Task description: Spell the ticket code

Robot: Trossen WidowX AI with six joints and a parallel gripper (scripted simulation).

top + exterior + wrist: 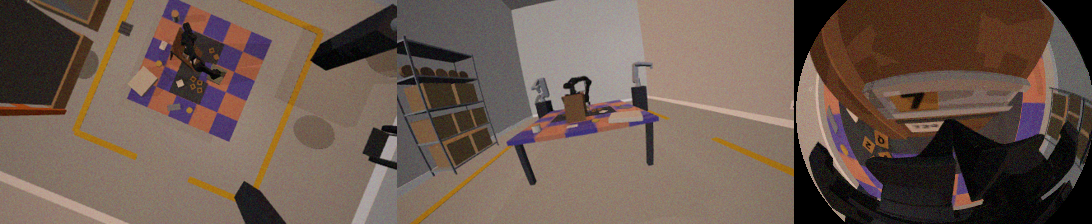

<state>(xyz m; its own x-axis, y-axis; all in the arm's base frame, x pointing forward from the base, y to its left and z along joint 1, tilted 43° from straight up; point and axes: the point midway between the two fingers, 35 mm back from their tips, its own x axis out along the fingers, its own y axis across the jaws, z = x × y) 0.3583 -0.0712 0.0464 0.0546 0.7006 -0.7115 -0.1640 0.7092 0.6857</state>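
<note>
Right now the brown letter tile is 2 cm ahead of my gripper tip, 4 cm to the left of it and 2 cm below it. Also, from my gripper tip: grey block: 14 cm behind, 59 cm to the left, 17 cm below; white ticket: 5 cm behind, 3 cm to the left, 11 cm below; dark mat: 15 cm behind, 5 cm to the left, 18 cm below.
</note>
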